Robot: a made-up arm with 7 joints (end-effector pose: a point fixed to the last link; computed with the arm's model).
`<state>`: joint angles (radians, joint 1 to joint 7).
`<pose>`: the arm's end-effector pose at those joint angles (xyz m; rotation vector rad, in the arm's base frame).
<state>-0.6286 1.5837 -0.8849 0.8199 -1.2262 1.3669 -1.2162</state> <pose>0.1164 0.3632 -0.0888 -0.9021 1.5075 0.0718</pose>
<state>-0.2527 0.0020 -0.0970 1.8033 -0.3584 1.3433 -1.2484</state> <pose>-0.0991 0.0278 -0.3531 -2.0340 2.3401 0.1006</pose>
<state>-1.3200 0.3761 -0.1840 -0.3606 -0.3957 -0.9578 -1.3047</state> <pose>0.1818 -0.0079 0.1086 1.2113 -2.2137 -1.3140</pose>
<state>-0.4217 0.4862 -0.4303 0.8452 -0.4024 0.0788 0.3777</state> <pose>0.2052 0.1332 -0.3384 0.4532 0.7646 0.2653</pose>
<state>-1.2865 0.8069 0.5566 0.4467 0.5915 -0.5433 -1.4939</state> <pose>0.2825 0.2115 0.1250 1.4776 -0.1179 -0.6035</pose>
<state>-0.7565 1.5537 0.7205 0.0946 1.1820 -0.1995 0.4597</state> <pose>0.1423 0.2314 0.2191 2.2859 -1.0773 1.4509</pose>
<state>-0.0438 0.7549 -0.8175 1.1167 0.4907 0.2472 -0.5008</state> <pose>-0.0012 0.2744 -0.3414 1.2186 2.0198 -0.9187</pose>
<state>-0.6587 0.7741 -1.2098 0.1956 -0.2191 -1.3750 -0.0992</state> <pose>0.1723 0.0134 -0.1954 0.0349 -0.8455 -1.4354</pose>
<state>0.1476 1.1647 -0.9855 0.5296 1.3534 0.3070 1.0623</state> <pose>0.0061 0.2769 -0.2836 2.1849 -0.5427 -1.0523</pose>
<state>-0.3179 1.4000 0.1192 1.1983 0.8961 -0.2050 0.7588</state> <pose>0.1313 0.4218 -0.0594 2.2559 0.3372 0.6865</pose>
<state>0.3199 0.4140 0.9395 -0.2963 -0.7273 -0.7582 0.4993</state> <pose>0.0361 0.2545 -0.0724 0.1082 -1.0256 1.1174</pose>
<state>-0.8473 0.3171 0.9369 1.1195 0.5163 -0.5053 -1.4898</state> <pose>0.3017 0.1859 -0.2343 0.1203 0.1677 -1.0208</pose>
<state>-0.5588 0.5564 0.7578 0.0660 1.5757 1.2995 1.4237</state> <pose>0.1549 0.2810 -0.0689 -1.4604 -0.1052 -2.2476</pose>
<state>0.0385 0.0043 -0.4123 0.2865 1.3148 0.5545 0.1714</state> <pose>0.1167 -0.0114 -0.3326 1.4857 0.5375 -0.2186</pose>
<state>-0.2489 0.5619 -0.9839 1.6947 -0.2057 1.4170 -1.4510</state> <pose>-0.0395 0.2788 -0.2675 -0.8194 2.7054 0.7254</pose>
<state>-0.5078 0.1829 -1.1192 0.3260 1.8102 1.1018 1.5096</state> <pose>0.1901 -0.0839 -0.2418 1.3806 -1.8850 1.0030</pose>
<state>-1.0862 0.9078 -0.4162 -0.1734 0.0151 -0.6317 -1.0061</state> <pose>0.2564 0.0185 0.0413 1.5893 -0.9020 -1.4198</pose>
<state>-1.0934 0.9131 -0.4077 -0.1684 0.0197 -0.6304 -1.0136</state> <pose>0.2570 0.0202 0.0445 1.6083 -0.8933 -1.4073</pose>
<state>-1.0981 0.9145 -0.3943 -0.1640 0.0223 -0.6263 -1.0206</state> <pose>0.2575 0.0221 0.0478 1.6194 -0.8870 -1.3909</pose>
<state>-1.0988 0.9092 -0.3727 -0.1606 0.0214 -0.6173 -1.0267</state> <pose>0.2582 0.0243 0.0513 1.6171 -0.8850 -1.3684</pose>
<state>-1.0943 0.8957 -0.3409 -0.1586 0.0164 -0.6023 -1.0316</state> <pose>0.2590 0.0271 0.0550 1.5980 -0.8880 -1.3388</pose>
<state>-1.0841 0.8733 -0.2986 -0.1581 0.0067 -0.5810 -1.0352</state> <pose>0.2600 0.0306 0.0584 1.5600 -0.8957 -1.3025</pose>
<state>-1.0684 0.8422 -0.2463 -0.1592 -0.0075 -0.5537 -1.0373</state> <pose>0.2611 0.0352 0.0614 1.5029 -0.9069 -1.2601</pose>
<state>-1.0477 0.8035 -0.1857 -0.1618 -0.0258 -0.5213 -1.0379</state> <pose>0.2624 0.0411 0.0634 1.4282 -0.9196 -1.2131</pose>
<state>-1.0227 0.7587 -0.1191 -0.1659 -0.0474 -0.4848 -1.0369</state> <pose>0.2638 0.0483 0.0639 1.3387 -0.9314 -1.1630</pose>
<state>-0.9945 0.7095 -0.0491 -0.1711 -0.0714 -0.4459 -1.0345</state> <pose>0.2653 0.0568 0.0625 1.2383 -0.9406 -1.1112</pose>
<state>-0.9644 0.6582 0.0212 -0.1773 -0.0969 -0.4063 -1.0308</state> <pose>0.2667 0.0661 0.0592 1.1321 -0.9463 -1.0596</pose>
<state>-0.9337 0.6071 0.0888 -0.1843 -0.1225 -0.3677 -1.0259</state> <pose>0.2679 0.0757 0.0539 1.0258 -0.9481 -1.0095</pose>
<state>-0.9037 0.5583 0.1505 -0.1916 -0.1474 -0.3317 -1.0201</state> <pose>0.2686 0.0847 0.0471 0.9240 -0.9464 -0.9631</pose>
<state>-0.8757 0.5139 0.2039 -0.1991 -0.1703 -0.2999 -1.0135</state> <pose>0.2689 0.0927 0.0395 0.8318 -0.9425 -0.9219</pose>
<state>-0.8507 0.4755 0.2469 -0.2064 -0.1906 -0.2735 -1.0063</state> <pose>0.2689 0.0991 0.0319 0.7524 -0.9377 -0.8875</pose>
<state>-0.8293 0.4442 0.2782 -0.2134 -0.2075 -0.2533 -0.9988</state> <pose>0.2685 0.1035 0.0249 0.6881 -0.9333 -0.8612</pose>
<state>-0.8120 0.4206 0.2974 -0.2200 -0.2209 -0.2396 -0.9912</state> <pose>0.2681 0.1059 0.0191 0.6397 -0.9303 -0.8438</pose>
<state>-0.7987 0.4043 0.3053 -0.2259 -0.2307 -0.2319 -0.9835</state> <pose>0.2677 0.1064 0.0147 0.6061 -0.9291 -0.8348</pose>
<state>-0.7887 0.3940 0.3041 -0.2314 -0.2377 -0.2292 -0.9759</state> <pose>0.2673 0.1054 0.0116 0.5844 -0.9298 -0.8331</pose>
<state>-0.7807 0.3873 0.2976 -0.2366 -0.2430 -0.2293 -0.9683</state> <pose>0.2670 0.1035 0.0093 0.5695 -0.9317 -0.8356</pose>
